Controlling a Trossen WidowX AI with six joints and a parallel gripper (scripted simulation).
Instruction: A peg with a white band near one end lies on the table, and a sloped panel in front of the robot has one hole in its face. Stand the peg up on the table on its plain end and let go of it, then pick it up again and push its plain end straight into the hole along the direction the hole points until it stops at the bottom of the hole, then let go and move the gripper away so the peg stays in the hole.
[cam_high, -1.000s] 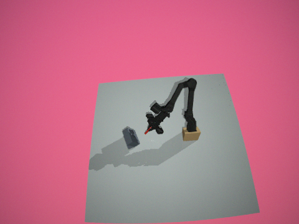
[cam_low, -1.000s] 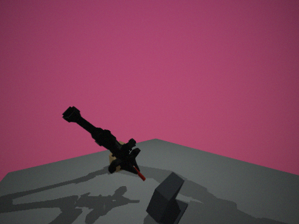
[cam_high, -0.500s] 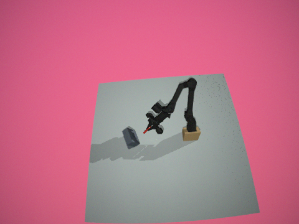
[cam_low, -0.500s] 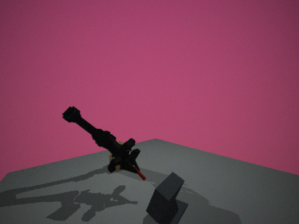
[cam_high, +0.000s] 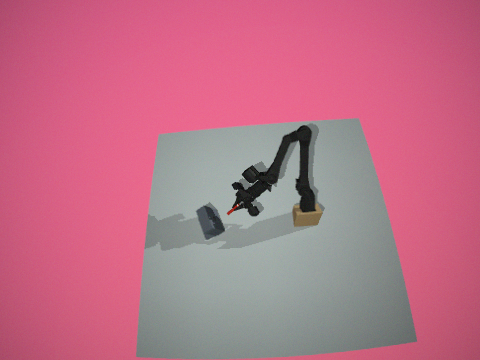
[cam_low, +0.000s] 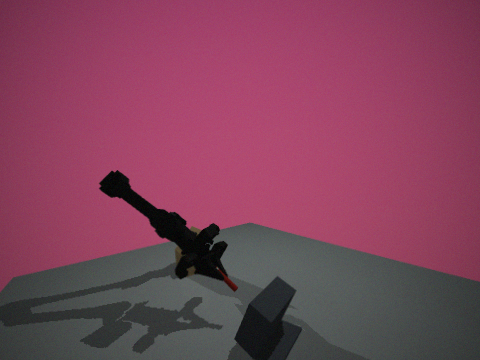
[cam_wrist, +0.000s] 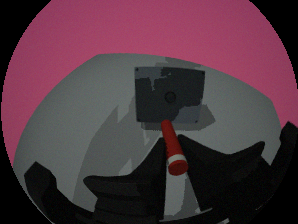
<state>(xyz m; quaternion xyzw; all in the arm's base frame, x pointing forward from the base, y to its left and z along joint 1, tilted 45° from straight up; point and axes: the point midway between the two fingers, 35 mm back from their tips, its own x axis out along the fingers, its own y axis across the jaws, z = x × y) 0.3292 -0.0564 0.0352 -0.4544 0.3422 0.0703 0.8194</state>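
The grey sloped panel lies 120 mm ahead of my gripper tip, 30 mm to the left of it and 50 mm below it. Round my gripper tip: red peg (10 mm behind, 10 mm to the right, 10 mm above).
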